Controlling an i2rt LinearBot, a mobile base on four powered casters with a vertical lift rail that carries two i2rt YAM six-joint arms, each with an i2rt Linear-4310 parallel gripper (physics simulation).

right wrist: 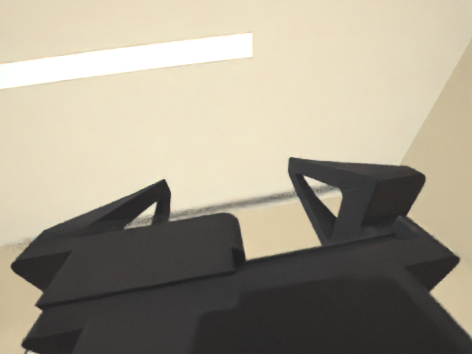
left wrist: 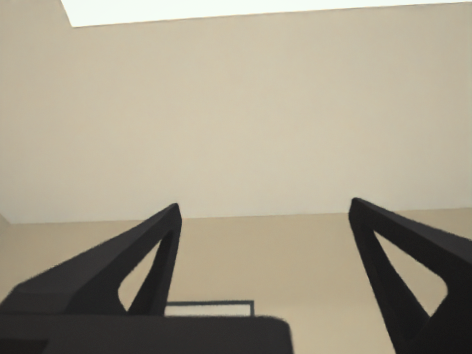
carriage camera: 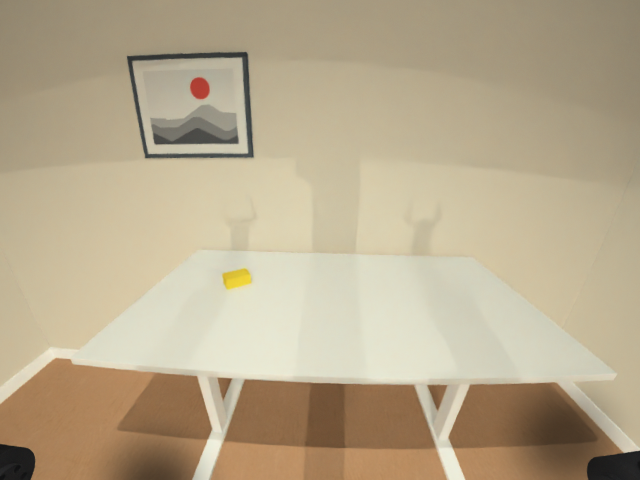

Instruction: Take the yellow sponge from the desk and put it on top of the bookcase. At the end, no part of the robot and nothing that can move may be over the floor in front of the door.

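Frame: origin at the left arm's base, x right, y ahead, z up, level; metres.
Where they show: left gripper, fingertip midpoint: (left wrist: 263,209); right gripper, fingertip midpoint: (right wrist: 228,175).
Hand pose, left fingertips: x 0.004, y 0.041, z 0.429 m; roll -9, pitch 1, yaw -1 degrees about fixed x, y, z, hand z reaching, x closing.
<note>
After its pixels a point has its place.
The yellow sponge (carriage camera: 236,279) @(x 0.014, y 0.765, z -0.087 m) lies flat on the white desk (carriage camera: 330,330) @(x 0.387, y 0.525, z -0.123 m), near its back edge and toward the left of the carriage camera's picture. My left gripper (left wrist: 263,209) @(x 0.004, y 0.041, z 0.429 m) is open and empty, pointing up at the ceiling and the upper wall. My right gripper (right wrist: 228,175) @(x 0.680, y 0.028, z 0.438 m) is open and empty too, also facing the ceiling. Both grippers are away from the sponge. In the carriage camera, small dark parts of my arms show at the two bottom corners. The bookcase and the door do not show in these views.
The desk stands by the back wall, with its white legs (carriage camera: 212,403) @(x -0.181, y 0.710, z -0.790 m) on the brown floor (carriage camera: 268,423) @(x 0.071, y 0.788, z -1.072 m). A framed picture (carriage camera: 196,124) @(x -0.243, y 1.144, z 0.518 m) hangs on the wall above the desk's left part, and its top edge shows in the left wrist view (left wrist: 210,302) @(x -0.198, y 1.143, z 0.805 m). Side walls stand at both sides.
</note>
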